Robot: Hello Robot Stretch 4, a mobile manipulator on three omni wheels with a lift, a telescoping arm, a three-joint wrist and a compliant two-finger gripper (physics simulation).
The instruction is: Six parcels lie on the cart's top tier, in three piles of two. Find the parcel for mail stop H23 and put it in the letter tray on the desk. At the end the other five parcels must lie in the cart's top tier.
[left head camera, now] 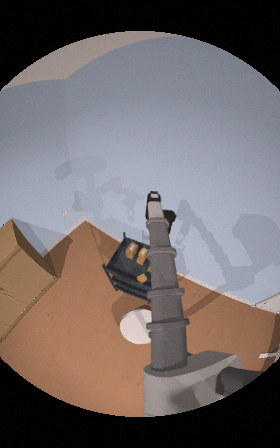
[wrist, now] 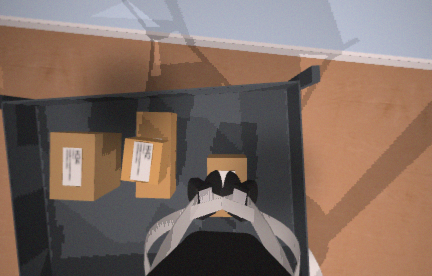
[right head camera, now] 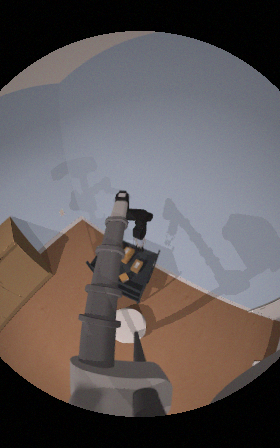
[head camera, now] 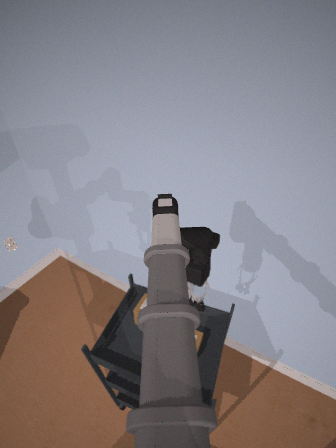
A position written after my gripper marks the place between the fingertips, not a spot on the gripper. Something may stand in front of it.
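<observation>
I can see a dark three-tier cart point(head camera: 119, 348), and the cart also appears in the wrist view point(wrist: 263, 121) and in the right head camera view point(right head camera: 132, 288). There is a parcel point(wrist: 79, 161) too. My own gripper point(head camera: 195, 309) is visible as well.
</observation>
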